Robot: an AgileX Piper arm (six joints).
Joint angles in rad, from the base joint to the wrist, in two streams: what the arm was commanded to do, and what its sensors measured. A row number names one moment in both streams.
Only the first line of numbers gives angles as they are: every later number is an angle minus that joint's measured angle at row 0.
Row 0, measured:
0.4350 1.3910 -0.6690 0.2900 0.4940 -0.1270
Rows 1 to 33, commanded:
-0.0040 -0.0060 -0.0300 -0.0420 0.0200 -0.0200
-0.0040 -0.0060 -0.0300 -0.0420 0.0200 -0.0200
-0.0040 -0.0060 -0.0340 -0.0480 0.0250 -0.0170
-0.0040 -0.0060 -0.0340 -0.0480 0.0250 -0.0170
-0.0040 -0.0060 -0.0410 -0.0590 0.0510 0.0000
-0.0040 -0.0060 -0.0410 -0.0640 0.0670 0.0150
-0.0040 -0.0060 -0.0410 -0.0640 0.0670 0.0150
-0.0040 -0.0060 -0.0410 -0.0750 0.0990 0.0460
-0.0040 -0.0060 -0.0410 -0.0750 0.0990 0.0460
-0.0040 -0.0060 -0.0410 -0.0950 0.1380 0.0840
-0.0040 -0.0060 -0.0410 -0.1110 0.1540 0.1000
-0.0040 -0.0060 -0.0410 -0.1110 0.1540 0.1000
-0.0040 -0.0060 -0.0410 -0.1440 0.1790 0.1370
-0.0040 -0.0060 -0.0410 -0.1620 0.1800 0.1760
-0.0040 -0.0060 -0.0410 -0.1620 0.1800 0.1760
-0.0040 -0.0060 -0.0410 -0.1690 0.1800 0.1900
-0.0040 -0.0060 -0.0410 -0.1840 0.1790 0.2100
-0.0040 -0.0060 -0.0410 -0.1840 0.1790 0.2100
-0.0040 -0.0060 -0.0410 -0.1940 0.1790 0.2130
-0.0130 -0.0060 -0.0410 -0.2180 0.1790 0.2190
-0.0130 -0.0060 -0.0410 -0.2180 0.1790 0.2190
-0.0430 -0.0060 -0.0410 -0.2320 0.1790 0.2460
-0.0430 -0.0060 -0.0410 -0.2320 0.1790 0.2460
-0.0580 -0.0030 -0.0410 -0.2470 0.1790 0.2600
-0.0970 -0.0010 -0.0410 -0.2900 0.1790 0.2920
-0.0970 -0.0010 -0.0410 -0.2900 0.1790 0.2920
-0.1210 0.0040 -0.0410 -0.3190 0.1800 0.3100
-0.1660 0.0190 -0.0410 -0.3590 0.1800 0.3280
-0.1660 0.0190 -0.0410 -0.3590 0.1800 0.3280
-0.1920 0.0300 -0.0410 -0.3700 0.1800 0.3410
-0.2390 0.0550 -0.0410 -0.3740 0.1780 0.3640
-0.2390 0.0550 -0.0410 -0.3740 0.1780 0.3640
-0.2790 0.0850 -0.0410 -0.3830 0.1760 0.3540
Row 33, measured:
-0.2330 0.0530 -0.0360 -0.3630 0.1750 0.3450
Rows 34 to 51, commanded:
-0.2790 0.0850 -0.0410 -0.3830 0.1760 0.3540
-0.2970 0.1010 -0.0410 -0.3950 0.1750 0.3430
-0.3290 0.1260 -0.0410 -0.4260 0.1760 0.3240
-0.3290 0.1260 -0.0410 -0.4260 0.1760 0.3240
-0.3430 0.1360 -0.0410 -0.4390 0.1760 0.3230
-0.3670 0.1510 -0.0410 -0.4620 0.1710 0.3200
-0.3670 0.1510 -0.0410 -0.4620 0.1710 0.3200
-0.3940 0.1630 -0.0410 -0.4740 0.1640 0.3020
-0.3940 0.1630 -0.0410 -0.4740 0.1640 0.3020
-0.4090 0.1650 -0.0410 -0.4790 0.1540 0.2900
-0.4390 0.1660 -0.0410 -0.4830 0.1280 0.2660
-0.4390 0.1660 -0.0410 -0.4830 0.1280 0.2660
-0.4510 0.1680 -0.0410 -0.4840 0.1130 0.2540
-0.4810 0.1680 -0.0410 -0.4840 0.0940 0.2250
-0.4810 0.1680 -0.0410 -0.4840 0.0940 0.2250
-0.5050 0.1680 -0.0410 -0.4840 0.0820 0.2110
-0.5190 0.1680 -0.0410 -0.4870 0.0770 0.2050
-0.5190 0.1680 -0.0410 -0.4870 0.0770 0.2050
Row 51, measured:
-0.4870 0.1660 -0.0360 -0.4720 0.0950 0.2380
